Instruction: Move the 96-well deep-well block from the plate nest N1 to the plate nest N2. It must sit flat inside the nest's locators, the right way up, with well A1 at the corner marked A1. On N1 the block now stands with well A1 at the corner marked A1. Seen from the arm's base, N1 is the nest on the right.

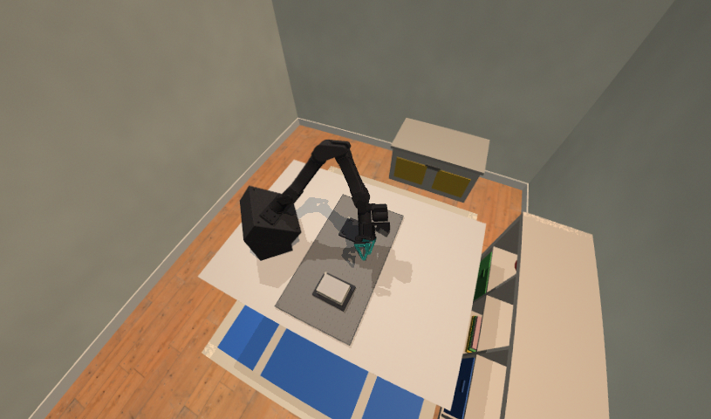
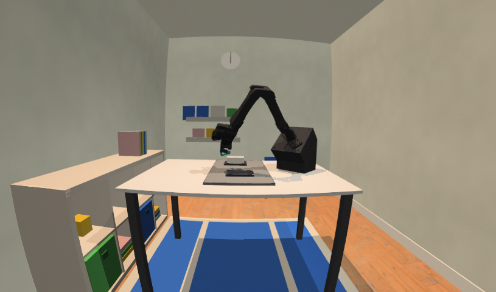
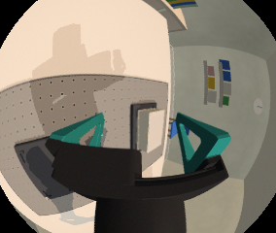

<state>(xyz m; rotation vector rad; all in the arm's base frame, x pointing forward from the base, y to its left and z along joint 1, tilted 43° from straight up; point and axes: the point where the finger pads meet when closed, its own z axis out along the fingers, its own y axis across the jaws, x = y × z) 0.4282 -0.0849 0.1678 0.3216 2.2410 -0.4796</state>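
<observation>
The 96-well deep-well block lies 170 mm to the right of my hand, 100 mm below it and 80 mm behind it.
</observation>
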